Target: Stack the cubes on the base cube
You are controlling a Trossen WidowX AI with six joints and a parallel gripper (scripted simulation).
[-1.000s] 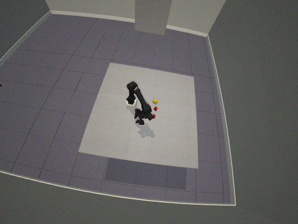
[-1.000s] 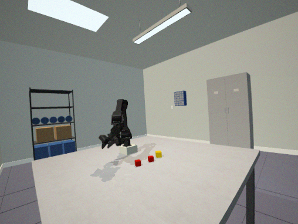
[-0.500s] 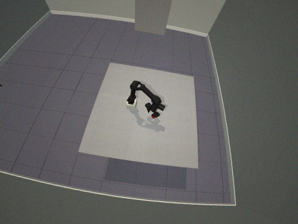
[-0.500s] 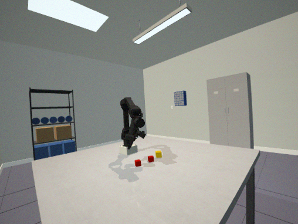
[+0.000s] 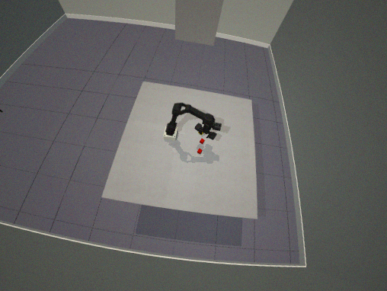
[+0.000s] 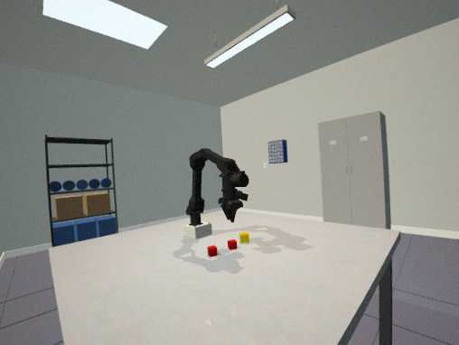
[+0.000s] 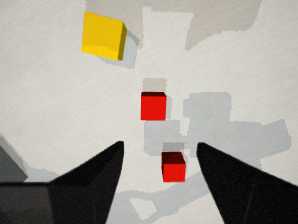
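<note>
Right now my gripper tip is 110 mm above the yellow base cube, 100 mm to the right of it and 30 mm past it.
</note>
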